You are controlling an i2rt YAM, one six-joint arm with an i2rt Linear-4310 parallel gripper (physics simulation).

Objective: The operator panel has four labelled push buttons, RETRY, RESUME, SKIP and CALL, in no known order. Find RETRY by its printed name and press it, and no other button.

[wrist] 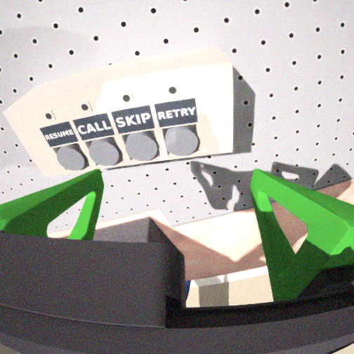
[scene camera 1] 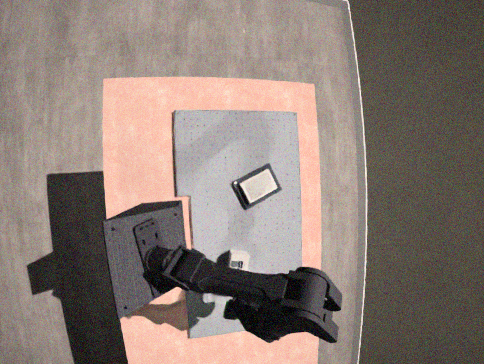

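Pixels of known places: arm's base, origin of the base link: [scene camera 1: 153, 258].
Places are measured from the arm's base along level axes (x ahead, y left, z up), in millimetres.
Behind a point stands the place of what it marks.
Observation:
The cream operator panel [scene camera 1: 242, 255] @(x 242, y -166, z -220 mm) [wrist: 216, 85] carries a row of round grey buttons under dark labels. In the wrist view, from left to right, they are RESUME [wrist: 71, 157], CALL [wrist: 104, 151], SKIP [wrist: 141, 146] and RETRY [wrist: 181, 140]. A small dark hole sits above each label. My gripper [wrist: 176, 177] is open and empty, its green fingers wide apart. The fingertips show below the button row in the wrist view, apart from the panel. In the scene view the arm hides the fingers and part of the panel.
The panel is on a grey pegboard [scene camera 1: 220, 150] @(x 292, y 234, z -271 mm) [wrist: 295, 55], which lies on a pink mat [scene camera 1: 137, 130] @(x 15, y 401, z -284 mm). A dark-framed device with a pale face [scene camera 1: 259, 185] @(x 391, y 61, z -246 mm) lies on the pegboard. The arm's dark base block [scene camera 1: 122, 260] @(x -50, y 36, z 63 mm) stands at the left. The table edge runs along the right.

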